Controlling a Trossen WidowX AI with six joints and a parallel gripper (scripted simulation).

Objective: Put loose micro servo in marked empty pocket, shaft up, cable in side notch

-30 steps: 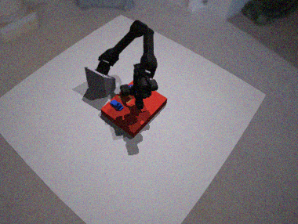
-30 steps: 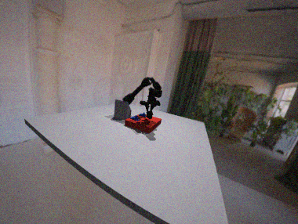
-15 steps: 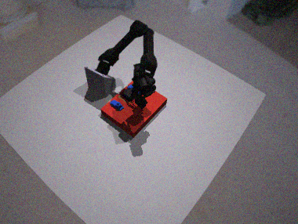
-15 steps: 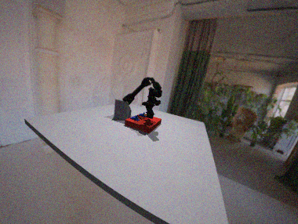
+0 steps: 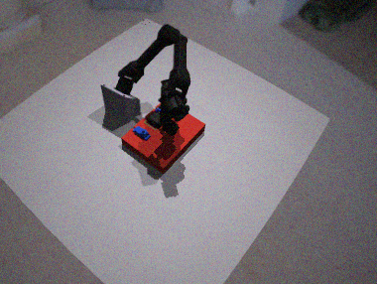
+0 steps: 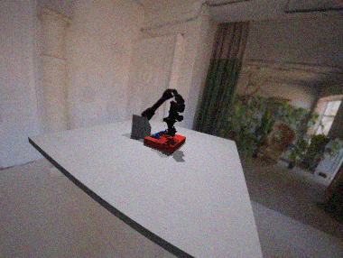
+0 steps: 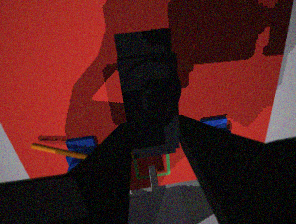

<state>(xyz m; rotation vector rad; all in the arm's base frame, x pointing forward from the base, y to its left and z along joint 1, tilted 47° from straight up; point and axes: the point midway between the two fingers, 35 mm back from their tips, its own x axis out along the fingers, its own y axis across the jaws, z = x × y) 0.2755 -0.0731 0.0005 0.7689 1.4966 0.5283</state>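
Now: the red deck 100 mm below my gripper tip and 20 mm ahead of it.
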